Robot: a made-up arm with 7 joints. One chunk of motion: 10 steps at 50 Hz.
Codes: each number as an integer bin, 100 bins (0 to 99) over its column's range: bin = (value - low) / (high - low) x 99, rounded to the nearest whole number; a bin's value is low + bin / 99 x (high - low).
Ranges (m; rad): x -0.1..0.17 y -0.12..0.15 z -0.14..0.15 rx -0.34..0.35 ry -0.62..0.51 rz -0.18..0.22
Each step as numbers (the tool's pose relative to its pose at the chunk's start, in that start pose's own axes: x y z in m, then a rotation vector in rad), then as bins.
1 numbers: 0.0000 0.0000 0.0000 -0.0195 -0.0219 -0.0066
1 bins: 37 44 48 46 52 43
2 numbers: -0.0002 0.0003 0.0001 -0.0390 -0.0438 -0.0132
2 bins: 37 44 48 43 50 41
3 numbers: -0.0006 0.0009 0.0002 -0.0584 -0.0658 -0.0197
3 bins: 36 44 48 40 49 40
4 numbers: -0.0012 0.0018 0.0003 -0.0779 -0.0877 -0.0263
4 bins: 36 45 48 38 47 38
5 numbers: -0.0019 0.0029 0.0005 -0.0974 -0.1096 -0.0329
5 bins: 36 45 48 35 45 36
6 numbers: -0.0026 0.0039 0.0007 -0.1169 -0.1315 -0.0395
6 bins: 36 45 48 32 43 35
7 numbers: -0.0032 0.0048 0.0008 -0.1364 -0.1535 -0.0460
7 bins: 35 46 48 29 41 33
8 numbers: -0.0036 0.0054 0.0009 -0.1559 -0.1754 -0.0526
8 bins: 35 46 48 26 39 32
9 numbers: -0.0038 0.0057 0.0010 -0.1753 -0.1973 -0.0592
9 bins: 35 46 48 24 37 30
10 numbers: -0.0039 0.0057 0.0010 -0.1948 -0.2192 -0.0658
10 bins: 35 46 48 21 35 28
